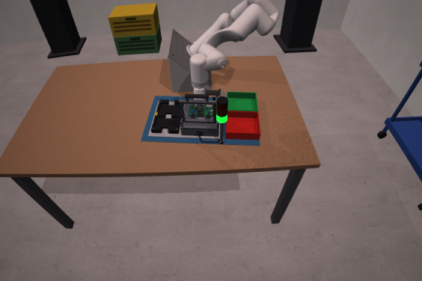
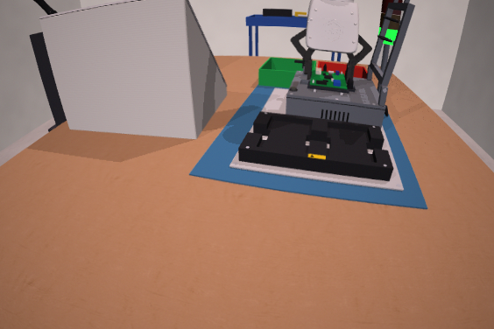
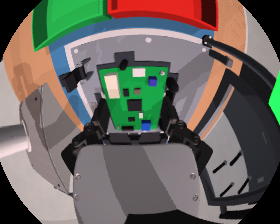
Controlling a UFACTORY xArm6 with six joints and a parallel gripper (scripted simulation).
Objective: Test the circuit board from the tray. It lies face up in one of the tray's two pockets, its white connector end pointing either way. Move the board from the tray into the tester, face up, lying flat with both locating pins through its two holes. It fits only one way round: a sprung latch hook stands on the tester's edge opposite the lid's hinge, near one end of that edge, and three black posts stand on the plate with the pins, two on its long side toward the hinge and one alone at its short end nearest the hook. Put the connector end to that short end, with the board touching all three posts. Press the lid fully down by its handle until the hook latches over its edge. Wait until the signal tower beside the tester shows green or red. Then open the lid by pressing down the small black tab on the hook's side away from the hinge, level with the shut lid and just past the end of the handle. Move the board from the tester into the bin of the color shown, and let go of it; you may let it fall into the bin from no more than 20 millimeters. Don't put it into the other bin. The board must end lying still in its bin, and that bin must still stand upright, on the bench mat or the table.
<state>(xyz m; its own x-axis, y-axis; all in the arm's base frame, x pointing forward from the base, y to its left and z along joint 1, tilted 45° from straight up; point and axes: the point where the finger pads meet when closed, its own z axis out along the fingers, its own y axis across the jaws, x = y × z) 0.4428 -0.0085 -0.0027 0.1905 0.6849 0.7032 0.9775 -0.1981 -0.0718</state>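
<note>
The green circuit board lies 1 cm below my hand. The rest, counted from my hand: latch hook 7 cm to the left, 5 cm behind, 1 cm above; tester lid 11 cm ahead, 10 cm above, 2 cm to the right; plate 1 cm below, 1 cm ahead.
</note>
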